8 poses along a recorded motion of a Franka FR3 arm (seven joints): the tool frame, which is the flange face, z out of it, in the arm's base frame.
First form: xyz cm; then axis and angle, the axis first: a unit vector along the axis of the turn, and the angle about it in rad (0 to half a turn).
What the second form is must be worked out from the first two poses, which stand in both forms.
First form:
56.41 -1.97 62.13 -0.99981 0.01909 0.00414 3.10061
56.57 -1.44 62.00 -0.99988 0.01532 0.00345 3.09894
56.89 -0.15 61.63 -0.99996 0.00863 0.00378 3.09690
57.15 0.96 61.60 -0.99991 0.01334 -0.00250 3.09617
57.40 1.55 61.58 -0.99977 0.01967 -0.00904 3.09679
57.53 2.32 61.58 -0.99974 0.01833 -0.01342 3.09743
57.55 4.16 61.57 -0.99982 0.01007 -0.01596 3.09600
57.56 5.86 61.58 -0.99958 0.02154 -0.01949 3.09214
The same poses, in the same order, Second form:
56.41 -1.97 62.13 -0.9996 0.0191 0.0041 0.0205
56.57 -1.44 62.00 -0.9996 0.0153 0.0034 0.0213
56.89 -0.15 61.63 -0.9997 0.0086 0.0038 0.0223
57.15 0.96 61.60 -0.9997 0.0133 -0.0025 0.0227
57.40 1.55 61.58 -0.9995 0.0197 -0.0090 0.0224
57.53 2.32 61.58 -0.9995 0.0183 -0.0134 0.0221
57.55 4.16 61.57 -0.9996 0.0101 -0.0160 0.0228
57.56 5.86 61.58 -0.9993 0.0215 -0.0195 0.0247

